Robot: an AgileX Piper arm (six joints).
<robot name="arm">
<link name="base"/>
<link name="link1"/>
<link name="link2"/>
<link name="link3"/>
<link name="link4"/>
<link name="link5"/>
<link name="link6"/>
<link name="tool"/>
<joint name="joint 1" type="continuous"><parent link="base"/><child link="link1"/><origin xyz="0 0 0.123" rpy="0 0 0"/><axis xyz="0 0 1"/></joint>
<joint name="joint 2" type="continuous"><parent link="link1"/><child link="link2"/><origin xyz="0 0 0" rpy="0 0 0"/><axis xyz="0 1 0"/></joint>
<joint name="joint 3" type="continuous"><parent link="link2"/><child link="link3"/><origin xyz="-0.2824 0 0.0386" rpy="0 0 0"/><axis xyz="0 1 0"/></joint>
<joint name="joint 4" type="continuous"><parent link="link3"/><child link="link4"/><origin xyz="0.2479 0 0.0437" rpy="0 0 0"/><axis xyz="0.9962 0 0.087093"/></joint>
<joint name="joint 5" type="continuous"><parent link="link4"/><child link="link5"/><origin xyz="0 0 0" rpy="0 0 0"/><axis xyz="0 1 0"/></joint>
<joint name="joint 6" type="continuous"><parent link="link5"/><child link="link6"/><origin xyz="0.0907 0 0.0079" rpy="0 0 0"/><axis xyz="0.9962 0 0.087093"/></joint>
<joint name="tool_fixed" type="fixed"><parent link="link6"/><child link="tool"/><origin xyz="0 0 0" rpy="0 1.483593 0"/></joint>
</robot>
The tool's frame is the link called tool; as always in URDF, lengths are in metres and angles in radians. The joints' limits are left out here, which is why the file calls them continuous.
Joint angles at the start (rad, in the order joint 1, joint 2, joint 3, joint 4, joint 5, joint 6): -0.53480, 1.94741, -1.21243, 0.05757, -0.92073, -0.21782
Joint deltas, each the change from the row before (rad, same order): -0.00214, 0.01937, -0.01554, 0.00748, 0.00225, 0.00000; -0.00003, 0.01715, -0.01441, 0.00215, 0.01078, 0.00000; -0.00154, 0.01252, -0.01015, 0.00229, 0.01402, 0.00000; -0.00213, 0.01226, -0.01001, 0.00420, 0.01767, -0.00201; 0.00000, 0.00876, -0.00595, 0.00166, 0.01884, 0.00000; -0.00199, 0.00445, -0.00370, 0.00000, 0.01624, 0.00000; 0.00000, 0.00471, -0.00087, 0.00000, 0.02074, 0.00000; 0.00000, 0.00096, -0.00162, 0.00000, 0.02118, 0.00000; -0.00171, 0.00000, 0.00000, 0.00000, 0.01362, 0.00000; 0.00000, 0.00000, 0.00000, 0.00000, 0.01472, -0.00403; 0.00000, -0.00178, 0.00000, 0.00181, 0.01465, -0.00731; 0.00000, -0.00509, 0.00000, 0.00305, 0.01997, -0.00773; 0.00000, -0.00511, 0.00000, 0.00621, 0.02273, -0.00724; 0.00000, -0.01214, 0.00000, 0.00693, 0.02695, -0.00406; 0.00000, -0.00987, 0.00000, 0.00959, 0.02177, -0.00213
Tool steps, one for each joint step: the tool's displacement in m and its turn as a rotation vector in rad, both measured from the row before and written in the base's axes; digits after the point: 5 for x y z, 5 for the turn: 0.00302, -0.00351, -0.00413, 0.00830, 0.00214, -0.00656; 0.00349, -0.00222, -0.00429, 0.00874, 0.01050, -0.00077; 0.00222, -0.00226, -0.00384, 0.01044, 0.01282, -0.00218; 0.00199, -0.00257, -0.00414, 0.01210, 0.01605, -0.00415; 0.00179, -0.00111, -0.00389, 0.01298, 0.01740, 0.00009; 0.00062, -0.00135, -0.00238, 0.00938, 0.01413, -0.00103; 0.00087, -0.00041, -0.00376, 0.01349, 0.02050, 0.00123; 0.00055, -0.00022, -0.00186, 0.01141, 0.01701, 0.00125; -0.00025, -0.00069, -0.00123, 0.00757, 0.01130, -0.00090; 0.00017, -0.00002, -0.00133, 0.00488, 0.01446, 0.00043; -0.00008, 0.00000, -0.00051, 0.00243, 0.01397, -0.00095; -0.00039, 0.00014, 0.00052, 0.00419, 0.01527, -0.00128; -0.00049, 0.00001, 0.00026, 0.00832, 0.01594, -0.00277; -0.00117, 0.00043, 0.00310, 0.01025, 0.01126, -0.00245; -0.00111, 0.00022, 0.00250, 0.01204, 0.00665, -0.00406
